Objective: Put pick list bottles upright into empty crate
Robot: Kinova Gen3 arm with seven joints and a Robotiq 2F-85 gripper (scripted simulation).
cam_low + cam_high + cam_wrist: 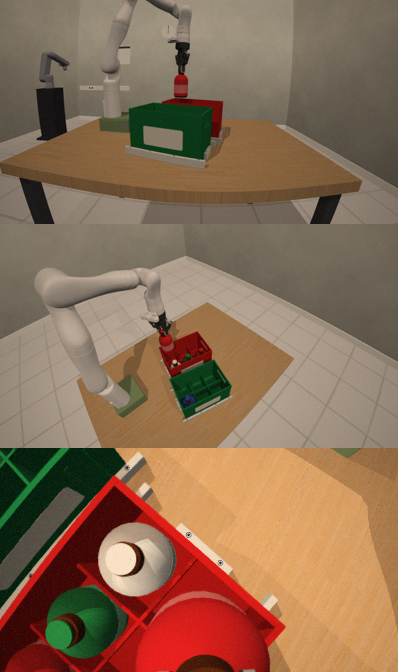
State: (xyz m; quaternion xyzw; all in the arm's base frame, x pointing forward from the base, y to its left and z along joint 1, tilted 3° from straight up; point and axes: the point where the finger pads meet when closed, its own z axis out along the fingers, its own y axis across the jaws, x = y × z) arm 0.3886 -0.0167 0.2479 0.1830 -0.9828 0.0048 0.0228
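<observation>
Right now the red-labelled bottle is 7 cm below my hand. From my hand the other things lie so: red crate: 7 cm ahead, 8 cm to the right, 25 cm below; green-label bottle: 5 cm ahead, 12 cm to the right, 25 cm below; white-labelled bottle: 3 cm behind, 8 cm to the right, 25 cm below.
</observation>
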